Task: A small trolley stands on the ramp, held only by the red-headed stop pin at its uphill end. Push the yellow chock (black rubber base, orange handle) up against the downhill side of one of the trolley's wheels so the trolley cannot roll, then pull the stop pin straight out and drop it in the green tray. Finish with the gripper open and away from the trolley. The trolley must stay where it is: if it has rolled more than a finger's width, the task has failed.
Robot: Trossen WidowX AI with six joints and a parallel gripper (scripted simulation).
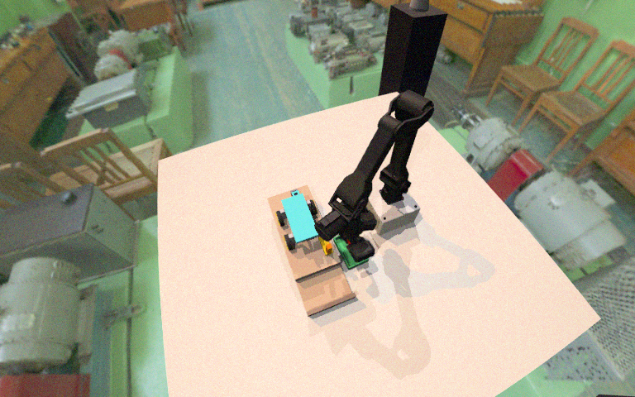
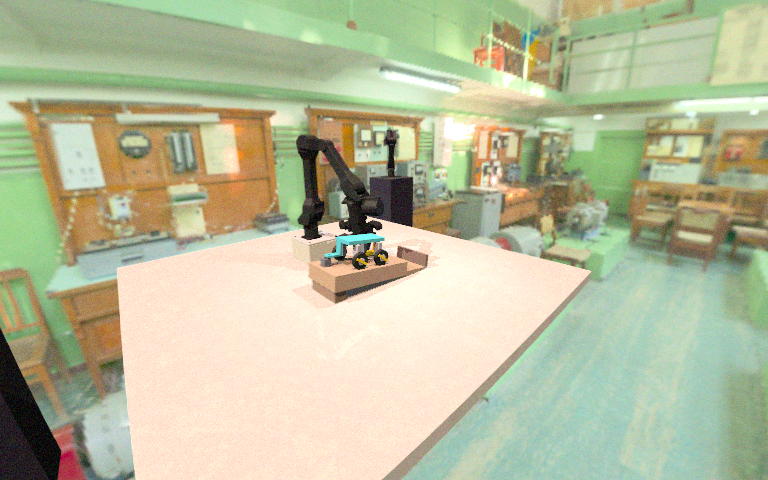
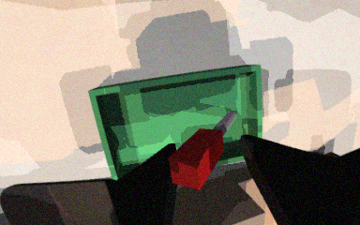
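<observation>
Right now my gripper tip is 10 mm to the left of the green tray and 50 mm above it. From my gripper tip the other things lie so: yellow chock: 80 mm ahead, 20 mm to the right, 40 mm above; stop pin: right at my gripper tip; brown ramp: 130 mm ahead, 120 mm to the right.
</observation>
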